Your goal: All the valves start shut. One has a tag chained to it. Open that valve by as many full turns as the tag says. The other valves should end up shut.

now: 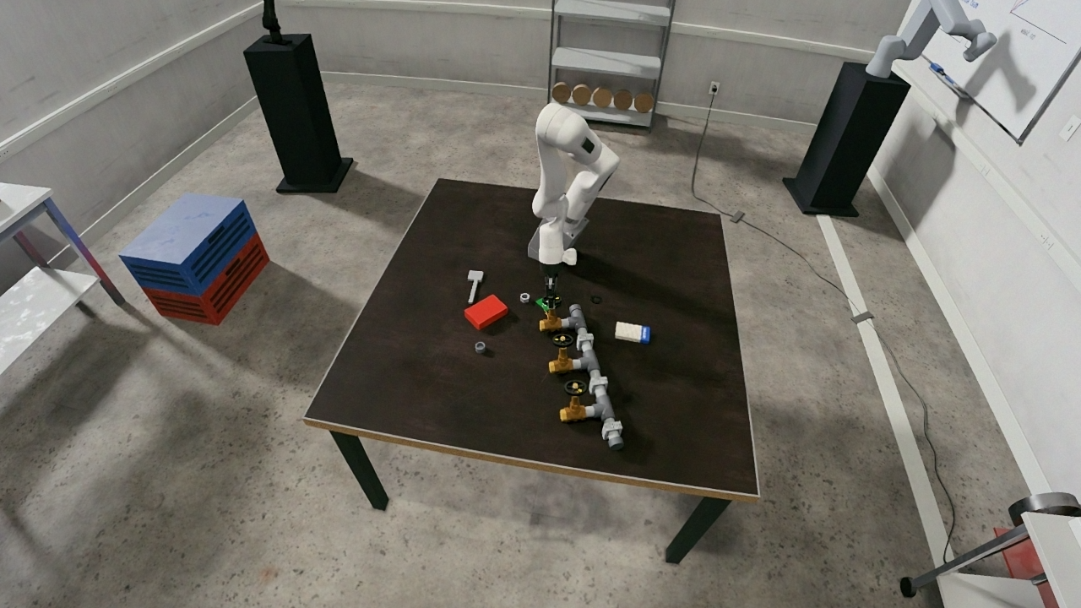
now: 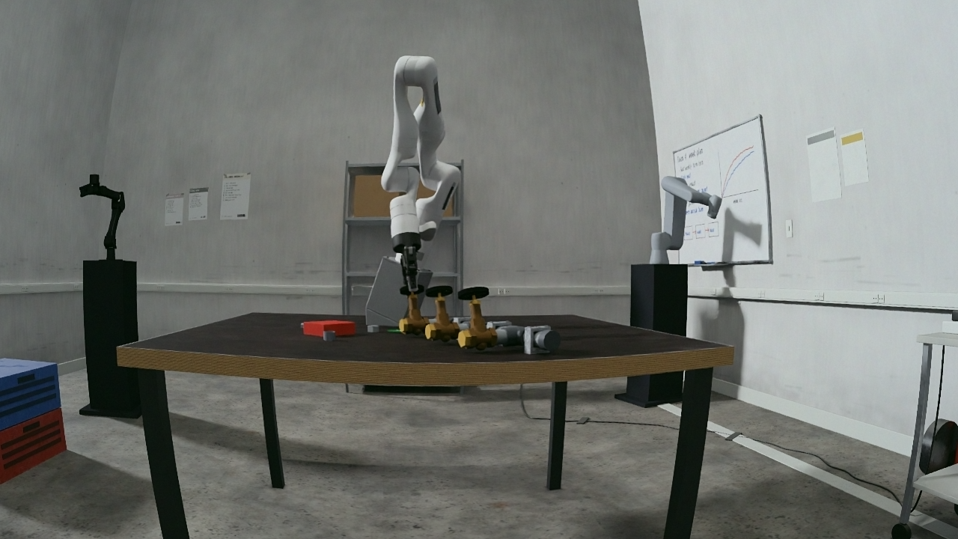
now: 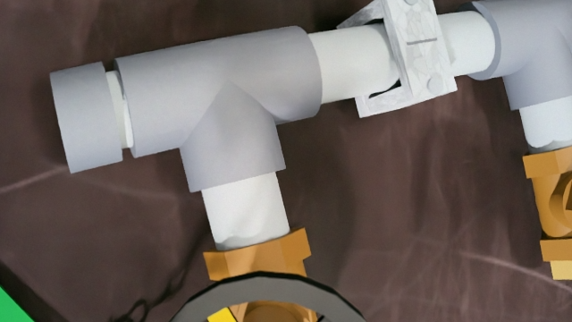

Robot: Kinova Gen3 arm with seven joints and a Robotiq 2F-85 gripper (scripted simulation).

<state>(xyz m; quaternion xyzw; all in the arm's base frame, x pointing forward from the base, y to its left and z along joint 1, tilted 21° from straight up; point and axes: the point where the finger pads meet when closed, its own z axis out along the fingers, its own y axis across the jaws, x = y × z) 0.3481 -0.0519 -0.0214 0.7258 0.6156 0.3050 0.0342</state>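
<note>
The green tag lies 9 cm behind my hand, 2 cm to the right of it and 11 cm below it. From my hand the other things lie so: white-and-blue box 4 cm ahead, 27 cm to the left, 11 cm below; red block 3 cm behind, 22 cm to the right, 10 cm below; small grey ring 12 cm ahead, 22 cm to the right, 11 cm below.
</note>
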